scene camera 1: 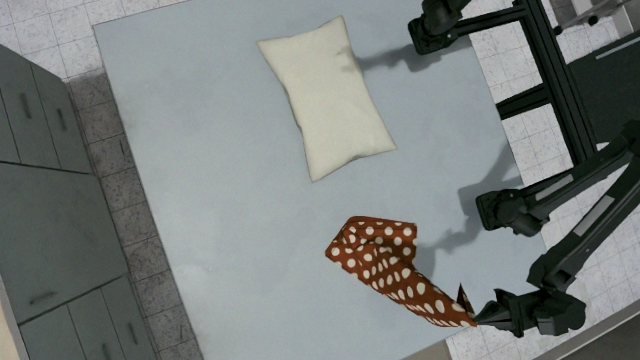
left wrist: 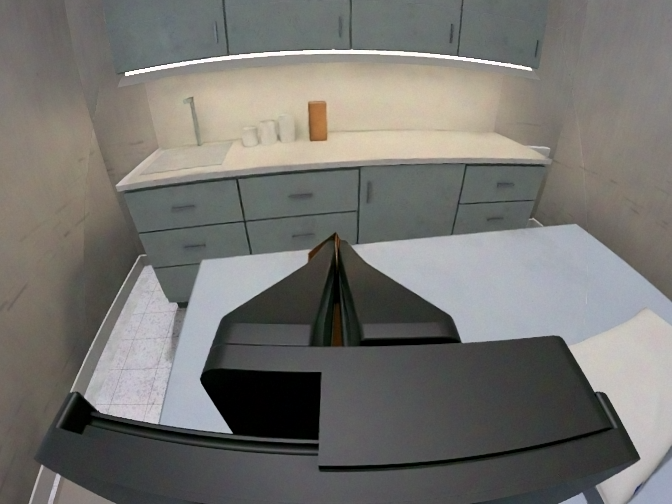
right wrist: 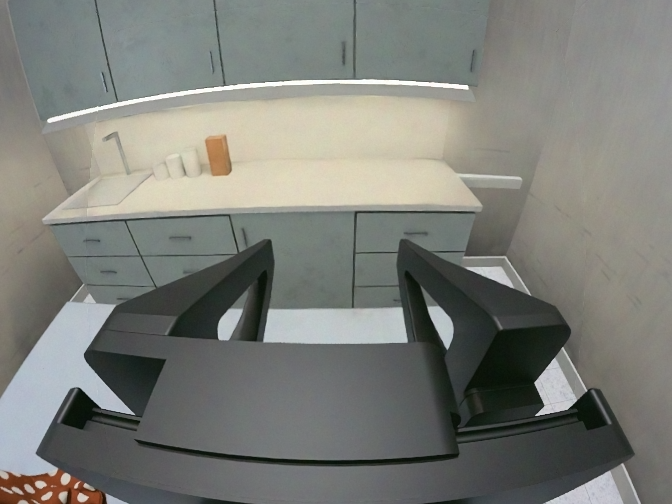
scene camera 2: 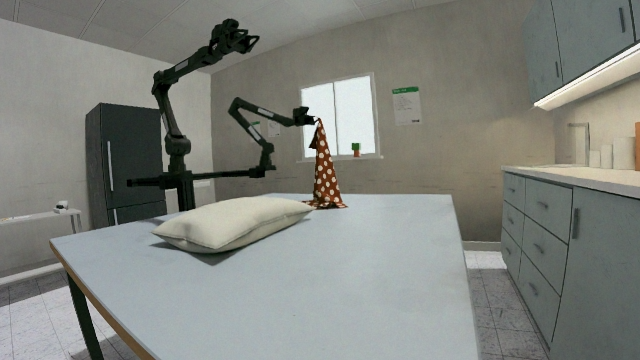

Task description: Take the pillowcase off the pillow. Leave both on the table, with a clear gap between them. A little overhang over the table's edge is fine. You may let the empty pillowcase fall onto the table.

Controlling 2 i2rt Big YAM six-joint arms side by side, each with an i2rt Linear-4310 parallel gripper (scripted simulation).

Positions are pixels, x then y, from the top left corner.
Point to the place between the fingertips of the right gripper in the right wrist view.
At 335,251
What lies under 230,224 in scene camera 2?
A cream pillow.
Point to a red-brown pillowcase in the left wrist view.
337,342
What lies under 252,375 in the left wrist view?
The left gripper.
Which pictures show the right gripper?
The right wrist view and scene camera 2 only.
